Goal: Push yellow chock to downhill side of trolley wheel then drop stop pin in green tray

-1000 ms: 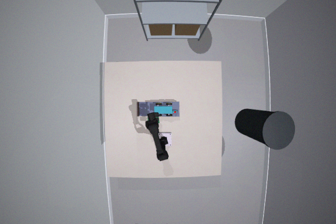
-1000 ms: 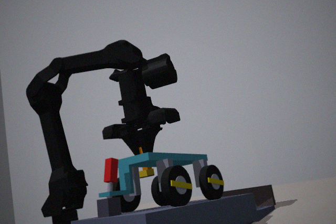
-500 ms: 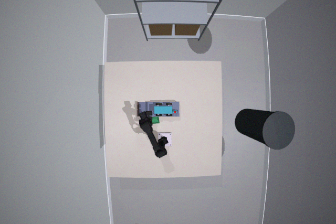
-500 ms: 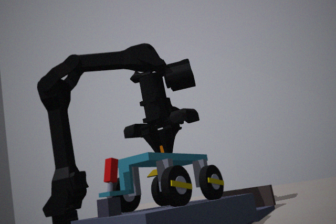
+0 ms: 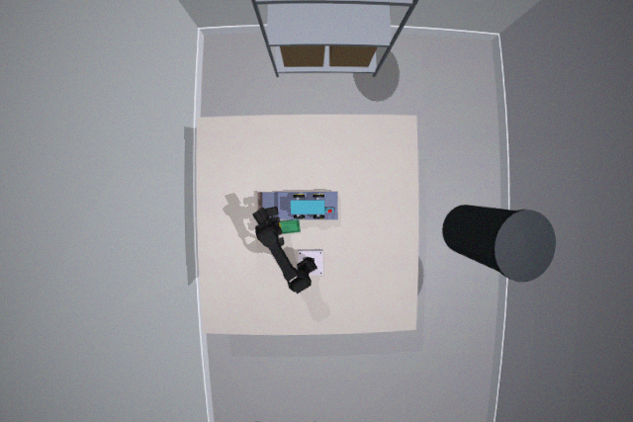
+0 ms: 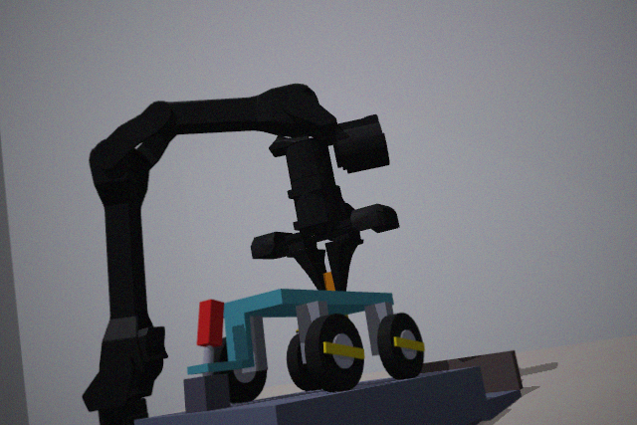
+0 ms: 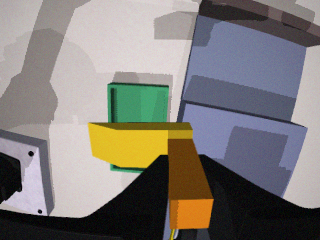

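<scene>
Right now my gripper tip is 20 mm past the yellow chock, 10 mm to the left of it and 10 mm above it. From my gripper tip the other things lie so: dark stop block (70 mm ahead, 120 mm to the left, 120 mm below); then teal trolley (100 mm ahead, 150 mm to the right, 40 mm below); then green tray (30 mm behind, 50 mm to the right, 160 mm below).
</scene>
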